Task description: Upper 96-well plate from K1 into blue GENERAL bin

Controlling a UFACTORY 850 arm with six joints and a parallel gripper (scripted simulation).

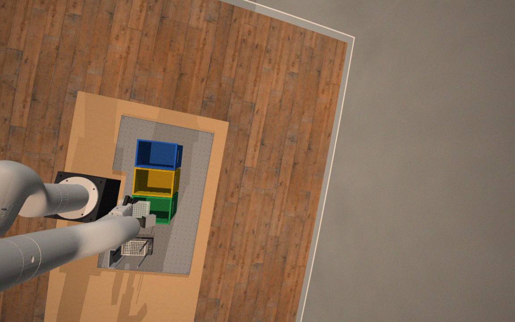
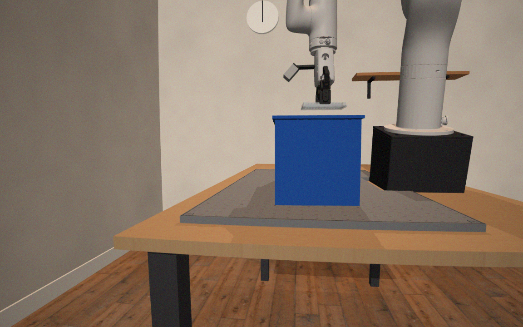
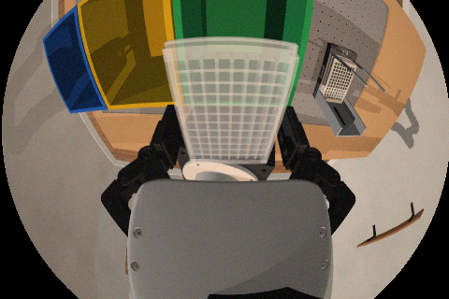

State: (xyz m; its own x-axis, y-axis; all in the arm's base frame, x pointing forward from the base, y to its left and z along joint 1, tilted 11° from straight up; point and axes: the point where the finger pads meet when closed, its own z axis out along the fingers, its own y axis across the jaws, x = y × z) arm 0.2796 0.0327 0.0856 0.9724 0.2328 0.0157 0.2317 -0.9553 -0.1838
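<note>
Right now my hand is 260 mm to the right of the blue bin and 160 mm above it. Round my hand: yellow bin: 160 mm below, 130 mm to the left, 30 mm ahead; green bin: 160 mm below, 60 mm ahead; 96-well plate: 10 mm below.
</note>
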